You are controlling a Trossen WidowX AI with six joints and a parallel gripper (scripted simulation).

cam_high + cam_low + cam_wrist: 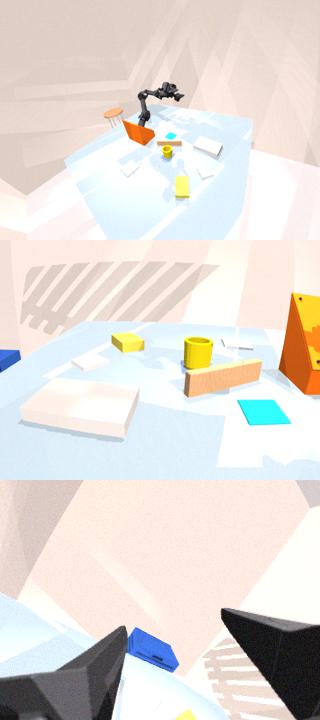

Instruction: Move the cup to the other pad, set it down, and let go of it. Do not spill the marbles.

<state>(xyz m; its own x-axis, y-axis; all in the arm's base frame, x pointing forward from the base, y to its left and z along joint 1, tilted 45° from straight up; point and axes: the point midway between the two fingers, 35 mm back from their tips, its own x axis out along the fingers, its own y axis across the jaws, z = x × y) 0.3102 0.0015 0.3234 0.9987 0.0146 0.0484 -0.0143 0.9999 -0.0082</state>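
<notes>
The yellow cup is 34 cm below my gripper tip, 28 cm to the right of it and 5 cm ahead of it. Also, from my gripper tip: white slab (36 cm below, 24 cm ahead, 4 cm to the right); then wooden block (36 cm below, 19 cm to the right, 2 cm behind); then cyan pad (39 cm below, 9 cm to the right, 8 cm behind).
</notes>
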